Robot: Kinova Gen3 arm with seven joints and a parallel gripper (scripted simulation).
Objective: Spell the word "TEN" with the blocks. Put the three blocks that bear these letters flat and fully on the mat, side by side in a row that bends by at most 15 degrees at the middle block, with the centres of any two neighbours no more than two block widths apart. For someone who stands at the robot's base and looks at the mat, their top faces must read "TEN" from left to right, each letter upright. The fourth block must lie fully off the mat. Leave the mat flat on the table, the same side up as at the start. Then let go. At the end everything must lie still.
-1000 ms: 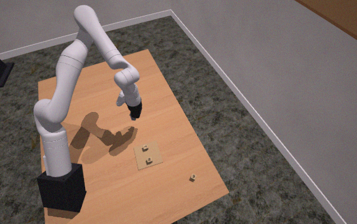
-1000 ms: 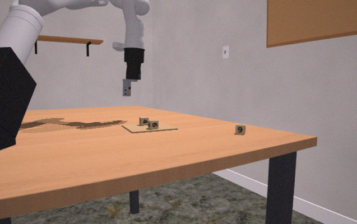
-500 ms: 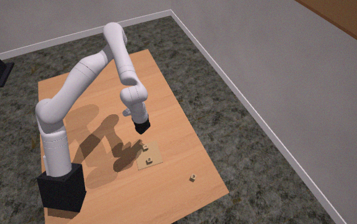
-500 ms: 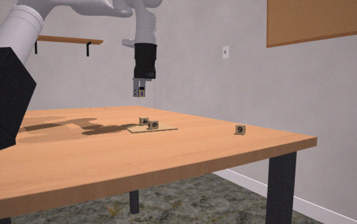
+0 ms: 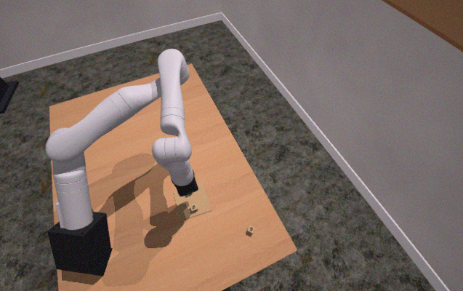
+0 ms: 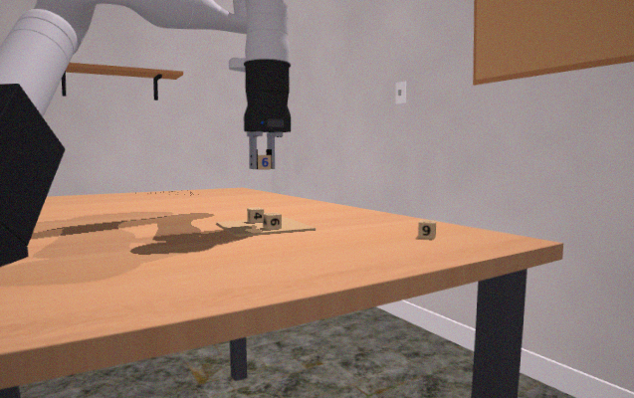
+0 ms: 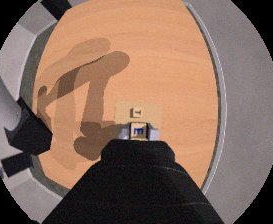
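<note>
My gripper is now 12 cm above the mat and 1 cm to the left of it.
</note>
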